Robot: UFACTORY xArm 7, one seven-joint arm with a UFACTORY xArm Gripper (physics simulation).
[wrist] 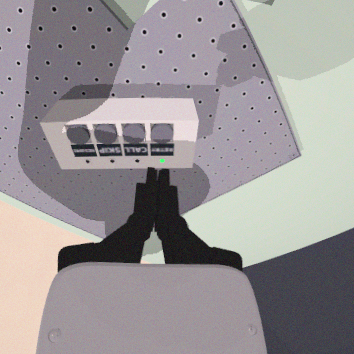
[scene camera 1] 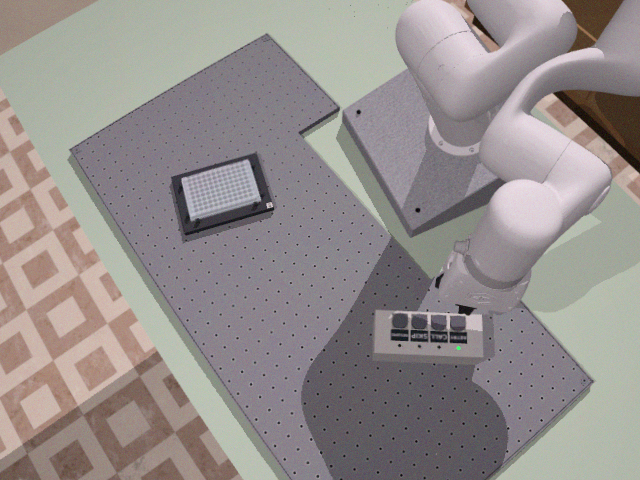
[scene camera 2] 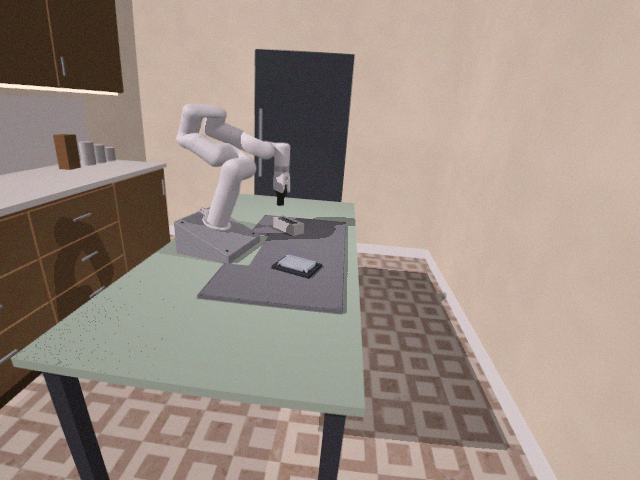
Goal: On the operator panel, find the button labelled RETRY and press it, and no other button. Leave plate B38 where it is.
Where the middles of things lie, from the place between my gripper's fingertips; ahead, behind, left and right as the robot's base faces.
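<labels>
The operator panel (scene camera 1: 446, 346) is 5 cm ahead of my hand, 1 cm to the right of it and 10 cm below it; going by their middles, it is the nearest to my hand of the things named here. I also see the dark plate holder (scene camera 1: 189, 227), which is 44 cm to the right of my hand, 15 cm ahead of it and 12 cm below it. Plate B38 (scene camera 1: 233, 186) is likewise 44 cm to the right of my hand and 15 cm ahead of it, but 11 cm below it.
</labels>
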